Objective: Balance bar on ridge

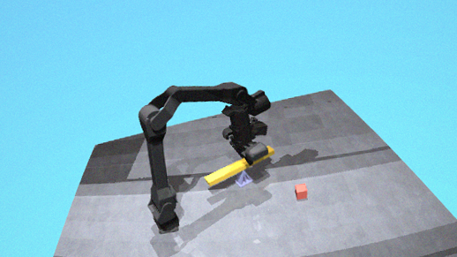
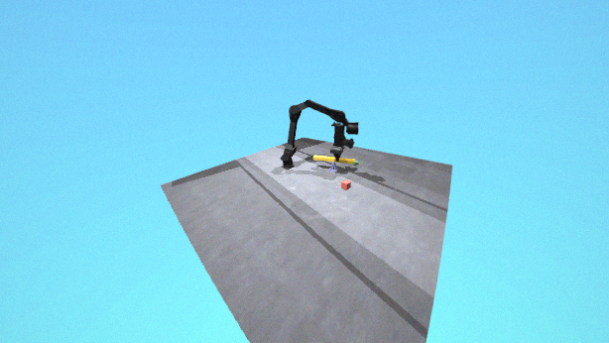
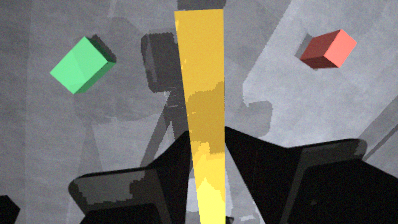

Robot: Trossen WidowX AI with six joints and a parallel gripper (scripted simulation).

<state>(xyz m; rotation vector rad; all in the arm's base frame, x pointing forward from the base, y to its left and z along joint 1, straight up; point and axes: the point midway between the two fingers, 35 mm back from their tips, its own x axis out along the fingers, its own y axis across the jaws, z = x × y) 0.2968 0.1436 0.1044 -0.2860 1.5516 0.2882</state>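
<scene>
My gripper tip is 3 cm past the yellow bar and 1 cm to the left of it. From my gripper tip the other things lie so: purple ridge 4 cm below, 3 cm behind, 1 cm to the right; then green block 16 cm to the left, 6 cm below, 2 cm ahead; then red cube 15 cm to the right, 14 cm ahead, 5 cm below.
</scene>
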